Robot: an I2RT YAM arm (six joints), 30 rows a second.
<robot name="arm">
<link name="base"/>
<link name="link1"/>
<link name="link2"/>
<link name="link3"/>
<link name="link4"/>
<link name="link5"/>
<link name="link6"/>
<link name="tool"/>
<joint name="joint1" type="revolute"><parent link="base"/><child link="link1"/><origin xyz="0 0 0.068" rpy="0 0 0"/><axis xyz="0 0 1"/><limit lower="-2.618" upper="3.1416"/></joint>
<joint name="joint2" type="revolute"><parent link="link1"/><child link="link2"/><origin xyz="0.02 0.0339 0.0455" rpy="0 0 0"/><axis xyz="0 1 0"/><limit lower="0" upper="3.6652"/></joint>
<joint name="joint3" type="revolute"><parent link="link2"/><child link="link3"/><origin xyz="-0.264 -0.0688 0" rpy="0 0 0"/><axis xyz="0 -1 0"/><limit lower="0" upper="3.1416"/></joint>
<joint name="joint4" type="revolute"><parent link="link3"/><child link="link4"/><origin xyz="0.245 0.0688 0.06" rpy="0 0 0"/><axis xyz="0 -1 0"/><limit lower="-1.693" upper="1.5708"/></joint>
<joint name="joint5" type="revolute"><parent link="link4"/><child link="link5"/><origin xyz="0.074 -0.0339 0.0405" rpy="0 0 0"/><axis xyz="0 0 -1"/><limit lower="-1.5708" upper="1.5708"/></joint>
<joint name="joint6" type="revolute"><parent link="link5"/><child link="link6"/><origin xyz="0.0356 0 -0.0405" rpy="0 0 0"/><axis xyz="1 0 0"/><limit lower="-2.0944" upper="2.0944"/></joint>
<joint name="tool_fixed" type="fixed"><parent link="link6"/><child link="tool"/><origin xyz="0 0 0" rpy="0 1.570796 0"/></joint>
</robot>
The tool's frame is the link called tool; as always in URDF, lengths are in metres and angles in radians.
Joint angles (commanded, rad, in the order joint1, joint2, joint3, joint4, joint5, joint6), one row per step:
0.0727 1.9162 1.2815 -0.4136 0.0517 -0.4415
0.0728 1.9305 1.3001 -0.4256 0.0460 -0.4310
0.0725 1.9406 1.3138 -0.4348 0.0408 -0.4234
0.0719 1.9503 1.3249 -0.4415 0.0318 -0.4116
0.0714 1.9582 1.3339 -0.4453 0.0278 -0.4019
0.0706 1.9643 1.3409 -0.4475 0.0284 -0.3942
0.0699 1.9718 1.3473 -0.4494 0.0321 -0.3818
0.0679 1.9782 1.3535 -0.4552 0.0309 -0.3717
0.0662 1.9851 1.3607 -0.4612 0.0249 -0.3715
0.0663 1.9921 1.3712 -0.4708 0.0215 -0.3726
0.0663 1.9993 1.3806 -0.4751 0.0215 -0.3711
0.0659 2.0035 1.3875 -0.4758 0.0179 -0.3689
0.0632 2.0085 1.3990 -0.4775 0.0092 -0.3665
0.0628 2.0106 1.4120 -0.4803 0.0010 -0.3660
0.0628 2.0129 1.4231 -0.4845 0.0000 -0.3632
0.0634 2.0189 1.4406 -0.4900 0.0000 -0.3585
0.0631 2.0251 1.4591 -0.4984 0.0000 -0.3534
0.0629 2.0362 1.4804 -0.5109 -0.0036 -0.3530
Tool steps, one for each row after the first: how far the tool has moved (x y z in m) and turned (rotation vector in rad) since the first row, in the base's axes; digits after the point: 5 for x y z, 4 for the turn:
0.00320 0.00048 -0.00073 0.0096 0.0079 -0.0062
0.00550 0.00071 -0.00115 0.0174 0.0138 -0.0106
0.00750 0.00093 -0.00205 0.0307 0.0196 -0.0171
0.00928 0.00100 -0.00272 0.0387 0.0226 -0.0241
0.01075 0.00076 -0.00319 0.0418 0.0238 -0.0319
0.01220 0.00044 -0.00436 0.0444 0.0263 -0.0453
0.01321 -0.00027 -0.00539 0.0499 0.0323 -0.0557
0.01439 -0.00068 -0.00634 0.0547 0.0385 -0.0548
0.01580 -0.00042 -0.00659 0.0566 0.0449 -0.0523
0.01753 -0.00031 -0.00696 0.0571 0.0470 -0.0537
0.01898 -0.00025 -0.00669 0.0615 0.0453 -0.0542
0.02129 -0.00092 -0.00548 0.0707 0.0413 -0.0547
0.02355 -0.00065 -0.00273 0.0788 0.0340 -0.0513
0.02530 -0.00050 -0.00067 0.0815 0.0295 -0.0530
0.02826 -0.00006 0.00169 0.0843 0.0236 -0.0563
0.03113 -0.00001 0.00412 0.0872 0.0198 -0.0609
0.03433 0.00024 0.00514 0.0903 0.0224 -0.0597

